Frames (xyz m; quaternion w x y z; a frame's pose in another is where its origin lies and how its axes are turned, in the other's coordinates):
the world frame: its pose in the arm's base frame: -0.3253 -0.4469 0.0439 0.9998 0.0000 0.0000 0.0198
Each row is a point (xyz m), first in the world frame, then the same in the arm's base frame.
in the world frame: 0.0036 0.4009 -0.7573
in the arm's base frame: -0.3376 -0.0462 -0.7134
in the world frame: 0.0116 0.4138 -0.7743
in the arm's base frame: -0.3301 -0.0330 -0.7304
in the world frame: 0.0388 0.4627 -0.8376
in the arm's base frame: -0.3048 0.0170 -0.7937
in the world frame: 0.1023 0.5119 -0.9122
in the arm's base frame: -0.2433 0.0686 -0.8683
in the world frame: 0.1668 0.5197 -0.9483
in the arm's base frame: -0.1792 0.0790 -0.9044
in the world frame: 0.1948 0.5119 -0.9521
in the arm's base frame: -0.1509 0.0723 -0.9082
